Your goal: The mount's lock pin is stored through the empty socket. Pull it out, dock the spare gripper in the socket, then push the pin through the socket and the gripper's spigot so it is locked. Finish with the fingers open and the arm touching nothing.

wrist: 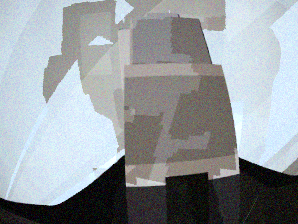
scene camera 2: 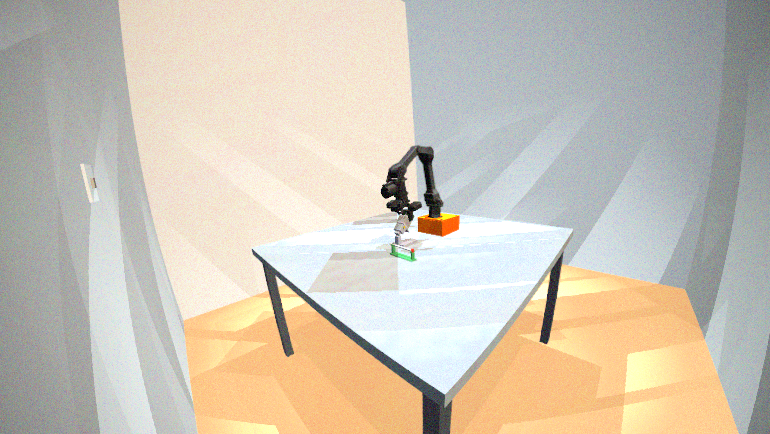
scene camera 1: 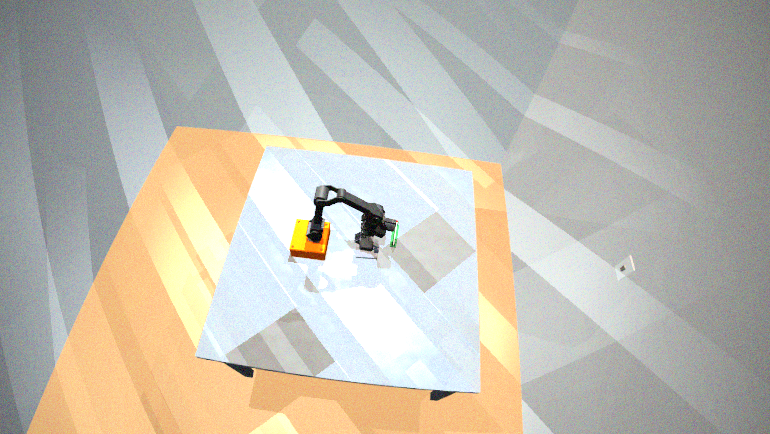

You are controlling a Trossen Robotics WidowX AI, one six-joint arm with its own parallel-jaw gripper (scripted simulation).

In view: the gripper (wrist: 170,156), a spare gripper (wrist: 181,152) and a mount (wrist: 170,39).
